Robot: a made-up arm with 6 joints.
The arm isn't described. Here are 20 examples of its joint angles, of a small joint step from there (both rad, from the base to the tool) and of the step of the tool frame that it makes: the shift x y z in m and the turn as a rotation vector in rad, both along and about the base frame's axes.
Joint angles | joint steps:
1: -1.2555 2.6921 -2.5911 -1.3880 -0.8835 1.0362 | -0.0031 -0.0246 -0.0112 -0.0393 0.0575 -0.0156
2: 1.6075 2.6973 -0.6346 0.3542 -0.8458 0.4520 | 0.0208 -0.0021 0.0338 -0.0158 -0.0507 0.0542
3: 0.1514 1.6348 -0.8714 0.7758 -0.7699 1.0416 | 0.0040 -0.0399 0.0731 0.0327 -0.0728 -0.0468
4: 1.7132 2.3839 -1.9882 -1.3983 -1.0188 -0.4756 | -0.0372 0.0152 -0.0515 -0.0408 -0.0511 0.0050
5: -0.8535 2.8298 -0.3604 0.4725 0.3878 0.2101 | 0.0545 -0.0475 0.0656 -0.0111 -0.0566 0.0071
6: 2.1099 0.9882 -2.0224 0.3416 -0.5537 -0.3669 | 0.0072 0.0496 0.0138 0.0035 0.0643 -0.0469
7: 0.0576 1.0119 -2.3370 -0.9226 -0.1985 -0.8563 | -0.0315 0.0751 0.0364 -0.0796 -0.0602 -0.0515
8: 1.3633 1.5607 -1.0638 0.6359 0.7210 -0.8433 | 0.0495 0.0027 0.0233 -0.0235 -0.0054 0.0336
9: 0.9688 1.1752 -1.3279 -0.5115 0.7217 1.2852 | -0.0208 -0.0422 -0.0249 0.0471 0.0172 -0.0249
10: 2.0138 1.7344 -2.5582 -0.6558 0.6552 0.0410 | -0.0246 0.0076 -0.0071 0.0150 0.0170 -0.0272
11: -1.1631 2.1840 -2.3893 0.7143 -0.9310 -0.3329 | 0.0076 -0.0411 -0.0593 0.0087 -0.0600 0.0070
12: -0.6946 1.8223 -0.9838 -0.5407 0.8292 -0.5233 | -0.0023 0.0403 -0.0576 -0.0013 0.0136 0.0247
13: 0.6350 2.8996 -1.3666 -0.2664 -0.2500 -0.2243 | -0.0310 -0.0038 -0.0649 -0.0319 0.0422 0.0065
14: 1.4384 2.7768 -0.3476 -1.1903 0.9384 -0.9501 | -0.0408 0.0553 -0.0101 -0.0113 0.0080 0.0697
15: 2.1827 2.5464 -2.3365 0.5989 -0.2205 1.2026 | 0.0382 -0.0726 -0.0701 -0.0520 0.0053 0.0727
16: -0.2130 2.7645 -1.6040 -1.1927 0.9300 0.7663 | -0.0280 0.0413 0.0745 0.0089 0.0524 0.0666
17: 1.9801 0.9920 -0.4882 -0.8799 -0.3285 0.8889 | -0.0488 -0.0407 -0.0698 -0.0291 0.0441 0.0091
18: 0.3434 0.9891 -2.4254 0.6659 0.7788 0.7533 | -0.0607 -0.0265 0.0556 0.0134 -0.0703 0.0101
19: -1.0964 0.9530 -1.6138 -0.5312 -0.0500 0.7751 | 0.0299 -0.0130 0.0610 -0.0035 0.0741 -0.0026
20: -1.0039 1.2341 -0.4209 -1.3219 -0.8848 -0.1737 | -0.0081 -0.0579 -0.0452 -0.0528 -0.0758 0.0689
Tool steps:
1: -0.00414 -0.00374 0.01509 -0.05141 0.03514 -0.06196
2: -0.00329 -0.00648 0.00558 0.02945 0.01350 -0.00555
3: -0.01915 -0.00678 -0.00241 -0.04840 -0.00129 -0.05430
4: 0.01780 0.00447 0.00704 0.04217 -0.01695 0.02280
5: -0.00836 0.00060 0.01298 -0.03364 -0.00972 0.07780
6: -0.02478 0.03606 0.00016 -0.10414 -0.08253 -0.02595
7: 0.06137 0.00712 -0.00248 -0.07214 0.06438 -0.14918
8: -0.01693 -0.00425 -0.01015 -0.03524 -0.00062 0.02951
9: -0.00630 -0.01432 0.01896 0.05087 -0.00433 -0.00672
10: 0.00683 0.00544 -0.00301 -0.01930 -0.01589 -0.02778
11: -0.01394 0.03320 0.03644 -0.12734 -0.08155 -0.02130
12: 0.00992 -0.01038 -0.00012 -0.01283 -0.00894 -0.02935
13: 0.02519 0.00284 0.00532 0.00450 -0.03088 -0.00740
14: -0.00191 -0.01008 -0.00254 -0.00192 -0.04104 -0.04158
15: -0.01411 -0.02337 0.07332 0.10683 0.10258 0.05322
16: -0.04620 -0.00514 -0.02288 -0.02207 0.09215 -0.10013
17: 0.01370 0.00909 0.03325 0.08636 0.00190 -0.07212
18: 0.00187 0.00046 -0.00012 0.05456 -0.00508 -0.04293
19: 0.00829 -0.01462 -0.02056 0.10826 0.03455 -0.00241
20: 0.00132 0.00290 0.02880 -0.03195 -0.07337 0.06607
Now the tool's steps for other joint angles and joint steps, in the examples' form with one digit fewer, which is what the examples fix.
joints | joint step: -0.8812 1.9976 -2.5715 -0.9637 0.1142 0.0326 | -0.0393 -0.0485 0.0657 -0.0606 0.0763 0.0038
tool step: -0.0248 -0.0129 -0.0027 0.0419 0.0410 -0.1249
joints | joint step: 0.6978 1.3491 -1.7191 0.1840 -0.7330 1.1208 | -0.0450 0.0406 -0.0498 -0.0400 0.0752 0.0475
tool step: 0.0186 0.0032 0.0011 -0.0547 0.0331 -0.0087
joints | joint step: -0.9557 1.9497 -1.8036 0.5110 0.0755 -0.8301 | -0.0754 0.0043 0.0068 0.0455 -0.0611 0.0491
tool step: -0.0359 -0.0271 0.0032 0.0165 -0.0994 -0.1143
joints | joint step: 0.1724 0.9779 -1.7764 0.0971 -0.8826 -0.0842 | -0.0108 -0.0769 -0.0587 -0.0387 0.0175 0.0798
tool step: -0.0628 -0.0084 0.0062 -0.0226 -0.1284 0.0356
